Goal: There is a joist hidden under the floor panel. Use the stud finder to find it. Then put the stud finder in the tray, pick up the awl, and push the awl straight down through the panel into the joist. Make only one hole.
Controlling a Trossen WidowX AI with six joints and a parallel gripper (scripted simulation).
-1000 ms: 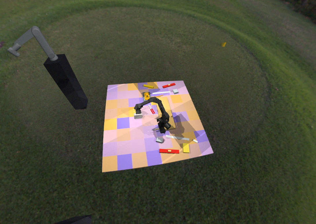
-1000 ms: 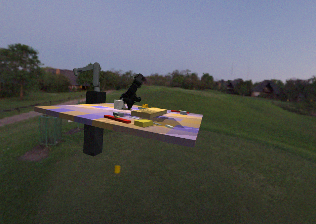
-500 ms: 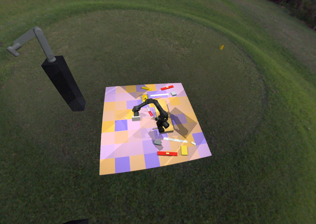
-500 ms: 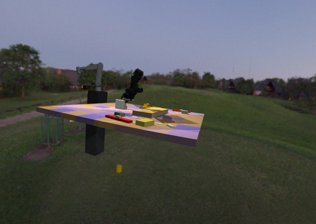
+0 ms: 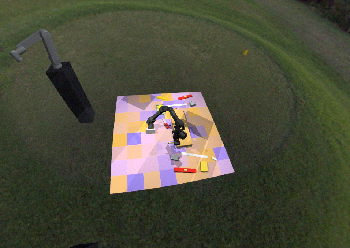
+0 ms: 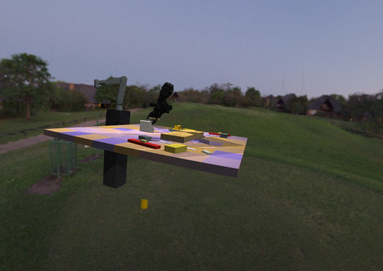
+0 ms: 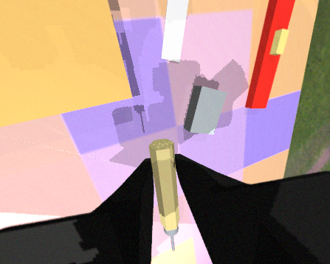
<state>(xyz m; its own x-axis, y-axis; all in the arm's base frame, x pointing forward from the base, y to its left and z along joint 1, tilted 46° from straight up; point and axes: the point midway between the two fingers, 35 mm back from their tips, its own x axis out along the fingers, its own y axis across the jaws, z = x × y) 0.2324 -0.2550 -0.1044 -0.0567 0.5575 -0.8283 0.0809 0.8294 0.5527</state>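
The awl lies 60 mm behind my gripper tip. The rest, counted from my gripper tip: grey block 120 mm to the right, 120 mm below, 10 mm behind; then yellow stud finder 570 mm to the left, 90 mm below, 80 mm behind; then yellow block 280 mm ahead, 270 mm to the right, 120 mm below.
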